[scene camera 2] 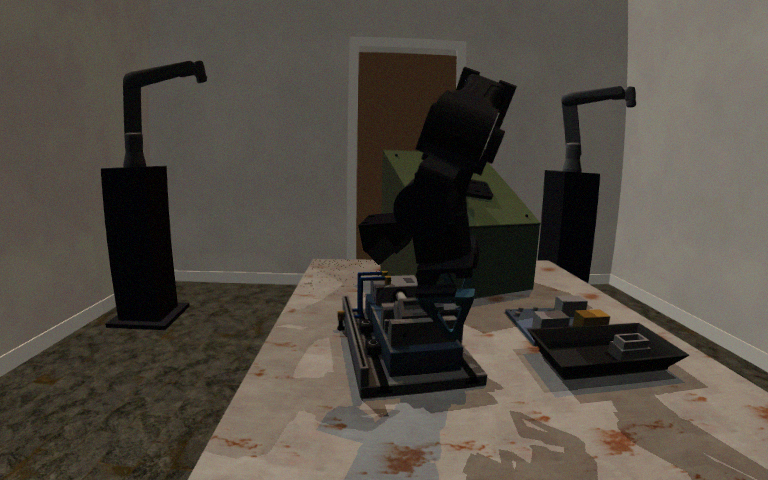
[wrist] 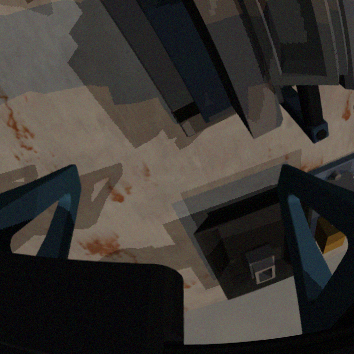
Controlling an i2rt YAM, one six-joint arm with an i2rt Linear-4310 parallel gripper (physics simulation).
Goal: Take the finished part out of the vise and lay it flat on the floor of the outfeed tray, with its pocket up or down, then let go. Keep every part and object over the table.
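Frame: origin at the arm's base, x ahead, y left, z up, level; centimetres.
Where they show: gripper, fingertip midpoint: [scene camera 2: 456, 318] [wrist: 178, 175].
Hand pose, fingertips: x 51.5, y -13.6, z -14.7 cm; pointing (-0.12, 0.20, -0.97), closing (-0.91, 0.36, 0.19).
Things, the pixels of their top centre, and the offset from my fingertips. "spot": a spot on its surface instead.
- vise, top centre: [scene camera 2: 404, 295] dx -14.7, dy -4.8, dz -1.7 cm
- grey block with a square opening, top centre: [wrist: 265, 274] [scene camera 2: 631, 337] dx -2.8, dy +33.5, dz -6.9 cm
- blue plate, top centre: [wrist: 351, 197] [scene camera 2: 560, 322] dx -19.9, dy +29.5, dz -10.8 cm
- yellow block, top centre: [wrist: 335, 241] [scene camera 2: 592, 313] dx -15.3, dy +33.8, dz -7.2 cm
- blue bracket, surface spot: [scene camera 2: 359, 294] spot: dx -25.0, dy -12.1, dz -5.0 cm
The vise [scene camera 2: 421, 361] [wrist: 180, 55] stands on its dark base, left of the tray in the scene view and along the top of the wrist view. Grey pieces show between and around its jaws, but I cannot tell the finished part apart from them. My gripper [scene camera 2: 454, 322] [wrist: 178, 175] is open, with its blue fingers wide apart and nothing between them. In the scene view it overlaps the vise's right side and partly hides it. The black outfeed tray [scene camera 2: 614, 369] [wrist: 215, 245] holds a grey block with a square opening [scene camera 2: 628, 349] [wrist: 261, 256].
A blue plate [scene camera 2: 518, 322] behind the tray carries grey blocks [scene camera 2: 570, 305] and a yellow block [scene camera 2: 591, 317] [wrist: 330, 239]. A blue bracket [scene camera 2: 359, 294] rises at the vise's left. A green sloped cabinet [scene camera 2: 504, 254] stands at the back. Two other arms stand on pedestals beyond the table.
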